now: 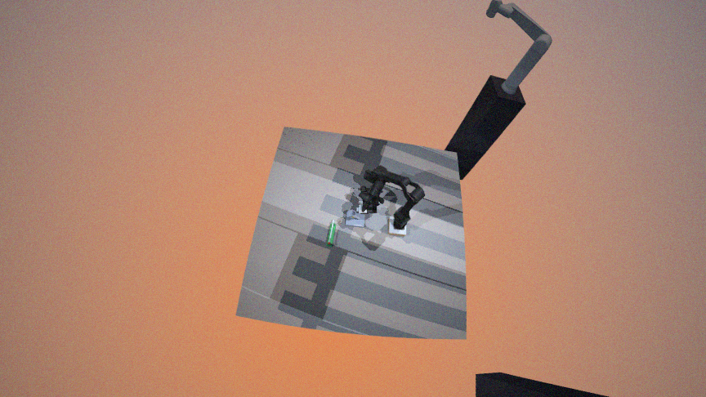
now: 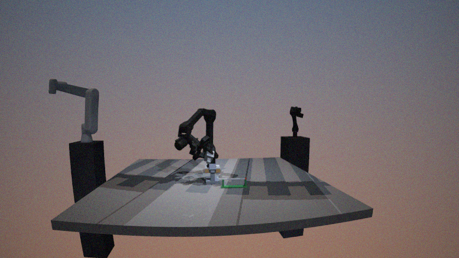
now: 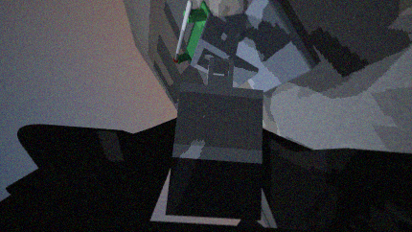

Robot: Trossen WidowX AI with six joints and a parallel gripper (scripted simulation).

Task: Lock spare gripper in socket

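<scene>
The green bracket is 180 mm ahead of my gripper tip, 110 mm to the left of it and 110 mm below it. Also, from my gripper tip: spare gripper: 10 mm to the right, 10 mm above; socket: 60 mm ahead, 90 mm below.
</scene>
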